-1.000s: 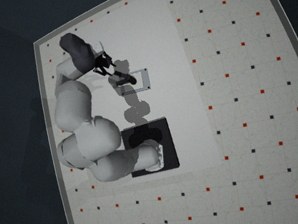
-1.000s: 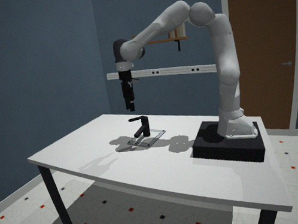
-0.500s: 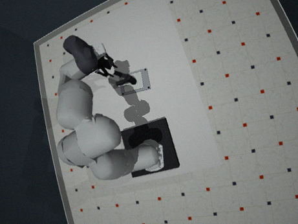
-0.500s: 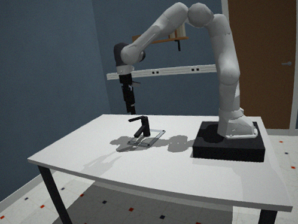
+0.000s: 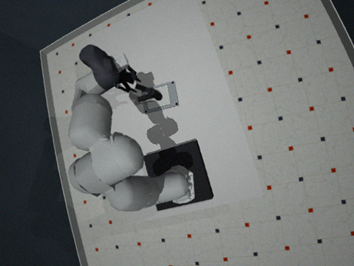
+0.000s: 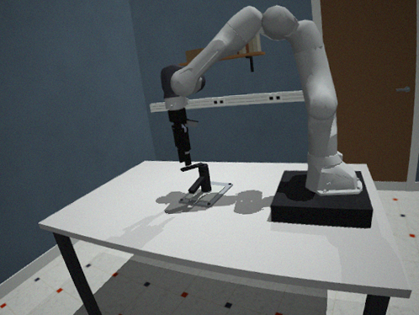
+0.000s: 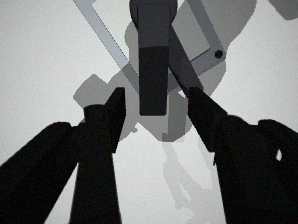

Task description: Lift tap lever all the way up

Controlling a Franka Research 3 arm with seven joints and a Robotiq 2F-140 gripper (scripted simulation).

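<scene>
Now: the lever 5 cm below my hand, 3 cm to the right of it and 2 cm behind it.
</scene>
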